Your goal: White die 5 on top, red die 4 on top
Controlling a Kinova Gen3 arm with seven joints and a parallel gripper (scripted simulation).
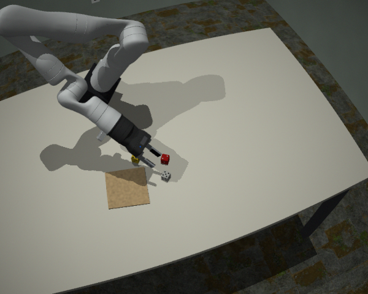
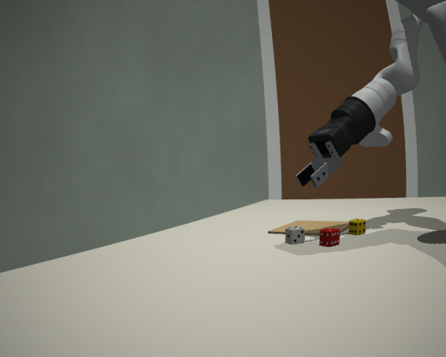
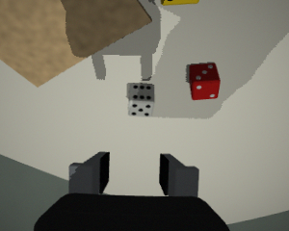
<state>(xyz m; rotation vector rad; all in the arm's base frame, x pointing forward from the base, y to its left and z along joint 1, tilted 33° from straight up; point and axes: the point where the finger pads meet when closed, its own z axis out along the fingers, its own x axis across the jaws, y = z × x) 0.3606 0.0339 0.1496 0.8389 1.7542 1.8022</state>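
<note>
My gripper is now 2 cm short of the white die, 3 cm to the right of it and 10 cm above it. The rest, counted from my hand: red die 4 cm behind, 5 cm to the left, 10 cm below; then brown mat 2 cm ahead, 11 cm to the right, 11 cm below; then yellow die 8 cm behind, 5 cm to the right, 10 cm below.
</note>
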